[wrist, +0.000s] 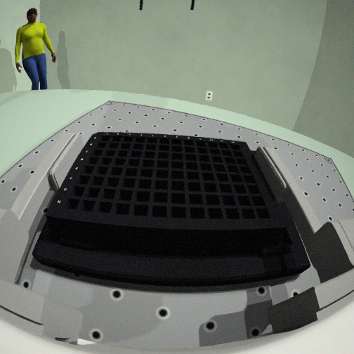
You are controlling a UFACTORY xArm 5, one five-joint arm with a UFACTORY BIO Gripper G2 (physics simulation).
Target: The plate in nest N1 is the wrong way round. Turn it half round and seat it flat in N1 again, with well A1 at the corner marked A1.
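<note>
The plate is black with a grid of square wells. Small white letters run down its left edge, with H at the near left, and small marks run along its far edge. My gripper is shut on the plate, with one pale finger along its left side and one along its right side. A black base, nest N1, lies under the plate and shows along the near side. The frame does not show clearly whether the plate touches the nest or is a little above it. The nest's A1 mark cannot be made out.
The nest is on a grey board with rows of holes, which extends behind and to both sides. Dark shadows fall on the board at the near right. A person in a yellow top stands far back at the left. A wall socket is behind.
</note>
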